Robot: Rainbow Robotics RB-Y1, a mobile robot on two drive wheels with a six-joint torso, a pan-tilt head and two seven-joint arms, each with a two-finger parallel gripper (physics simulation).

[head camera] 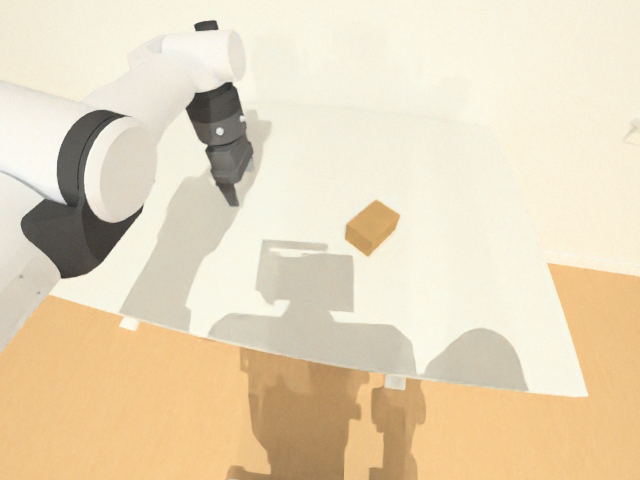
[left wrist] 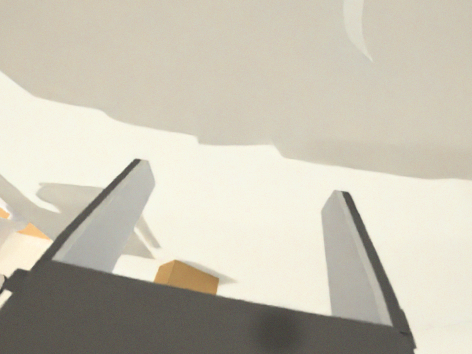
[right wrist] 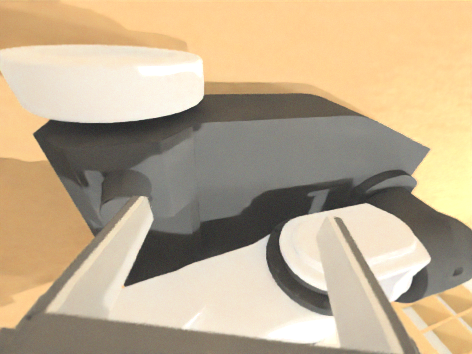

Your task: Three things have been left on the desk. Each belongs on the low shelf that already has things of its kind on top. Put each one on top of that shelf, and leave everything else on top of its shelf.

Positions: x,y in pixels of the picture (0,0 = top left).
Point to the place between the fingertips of my right gripper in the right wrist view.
234,217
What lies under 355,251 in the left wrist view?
My left gripper.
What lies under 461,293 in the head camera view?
A white desk.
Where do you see a brown block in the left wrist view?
At 174,273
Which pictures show my left gripper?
The head camera view and the left wrist view only.
